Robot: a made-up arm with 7 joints. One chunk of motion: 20 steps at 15 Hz.
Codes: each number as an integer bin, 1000 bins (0 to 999) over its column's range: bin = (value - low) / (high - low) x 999, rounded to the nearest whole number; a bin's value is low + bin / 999 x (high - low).
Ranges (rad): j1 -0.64..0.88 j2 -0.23..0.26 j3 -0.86..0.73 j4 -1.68..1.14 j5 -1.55..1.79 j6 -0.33..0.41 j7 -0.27..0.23
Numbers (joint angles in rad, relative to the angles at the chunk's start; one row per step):
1: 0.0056 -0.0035 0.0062 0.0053 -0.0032 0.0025 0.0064
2: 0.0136 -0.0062 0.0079 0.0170 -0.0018 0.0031 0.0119
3: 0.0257 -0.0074 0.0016 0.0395 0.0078 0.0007 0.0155
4: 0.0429 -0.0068 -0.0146 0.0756 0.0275 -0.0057 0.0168
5: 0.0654 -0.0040 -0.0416 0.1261 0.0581 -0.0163 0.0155
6: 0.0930 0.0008 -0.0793 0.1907 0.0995 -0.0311 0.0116
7: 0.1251 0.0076 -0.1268 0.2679 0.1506 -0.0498 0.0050
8: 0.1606 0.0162 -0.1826 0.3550 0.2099 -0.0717 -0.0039
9: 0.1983 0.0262 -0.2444 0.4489 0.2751 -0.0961 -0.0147
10: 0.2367 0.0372 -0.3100 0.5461 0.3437 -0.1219 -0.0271
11: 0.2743 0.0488 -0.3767 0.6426 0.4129 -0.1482 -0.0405
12: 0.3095 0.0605 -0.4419 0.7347 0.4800 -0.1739 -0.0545
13: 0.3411 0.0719 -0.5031 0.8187 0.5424 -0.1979 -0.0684
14: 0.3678 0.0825 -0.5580 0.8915 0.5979 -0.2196 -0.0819
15: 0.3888 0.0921 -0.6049 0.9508 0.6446 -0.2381 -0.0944
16: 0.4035 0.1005 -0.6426 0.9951 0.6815 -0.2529 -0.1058
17: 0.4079 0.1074 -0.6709 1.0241 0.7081 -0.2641 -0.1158
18: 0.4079 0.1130 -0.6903 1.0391 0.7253 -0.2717 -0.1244
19: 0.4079 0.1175 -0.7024 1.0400 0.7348 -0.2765 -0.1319
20: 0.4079 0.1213 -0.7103 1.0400 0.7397 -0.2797 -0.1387
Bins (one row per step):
1: 424 462 544 597 463 449 552
2: 430 456 545 601 463 450 563
3: 438 454 541 609 466 446 570
4: 449 455 531 622 472 438 573
5: 464 461 514 640 481 423 570
6: 482 471 491 663 493 404 563
7: 503 484 461 690 509 378 549
8: 526 502 426 721 526 349 532
9: 551 522 387 754 546 316 510
10: 576 545 346 789 566 281 485
11: 601 568 304 823 587 245 459
12: 624 592 263 855 607 211 431
13: 645 616 224 885 626 178 403
14: 662 637 190 911 642 149 376
15: 676 657 160 932 656 124 351
16: 686 674 137 948 667 104 328
17: 689 688 119 958 675 89 308
18: 689 699 107 963 681 79 291
19: 689 708 99 964 683 72 276
20: 689 716 94 964 685 68 262

